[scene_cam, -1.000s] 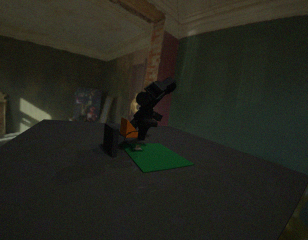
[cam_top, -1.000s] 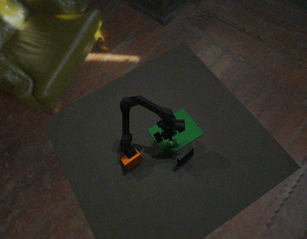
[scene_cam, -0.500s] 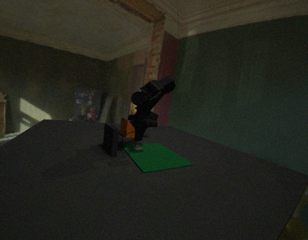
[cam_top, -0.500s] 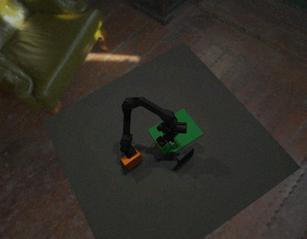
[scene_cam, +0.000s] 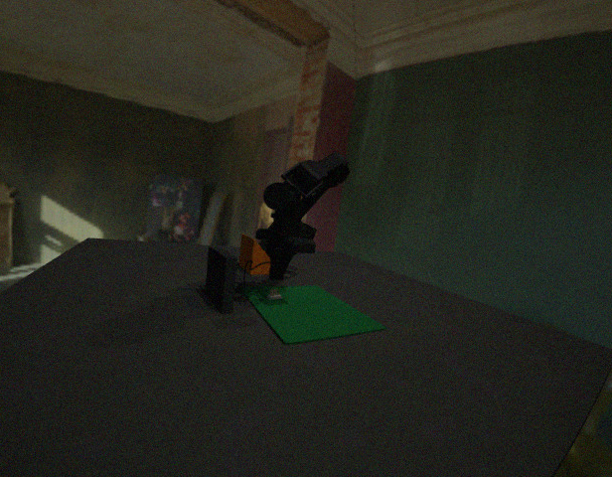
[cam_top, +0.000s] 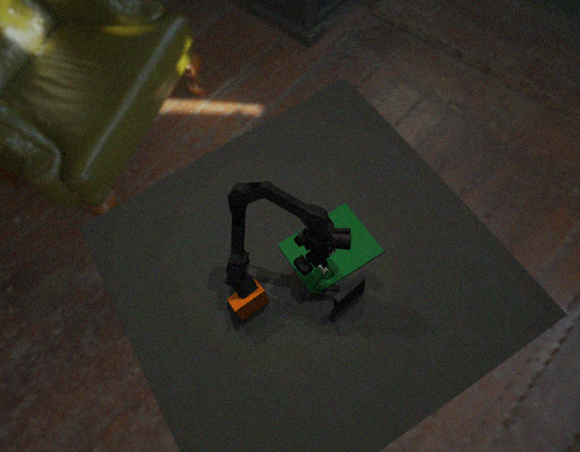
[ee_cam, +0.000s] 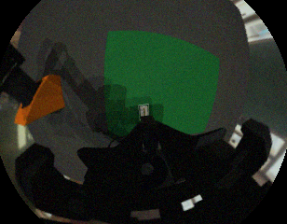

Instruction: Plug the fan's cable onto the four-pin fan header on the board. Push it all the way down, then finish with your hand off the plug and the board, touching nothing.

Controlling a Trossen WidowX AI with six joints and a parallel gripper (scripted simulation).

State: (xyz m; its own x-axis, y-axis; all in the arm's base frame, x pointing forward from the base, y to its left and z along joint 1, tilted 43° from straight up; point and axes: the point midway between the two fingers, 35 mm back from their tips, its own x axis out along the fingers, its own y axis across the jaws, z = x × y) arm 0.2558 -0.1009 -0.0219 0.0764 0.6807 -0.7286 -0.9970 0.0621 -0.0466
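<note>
The white four-pin header is 6 cm below my gripper tip. Round my gripper tip: black fan (14 cm to the right, 1 cm below, 1 cm behind); then dark fan plug (1 cm to the right, 1 cm above); then green board (8 cm below, 7 cm ahead, 4 cm to the left).
</note>
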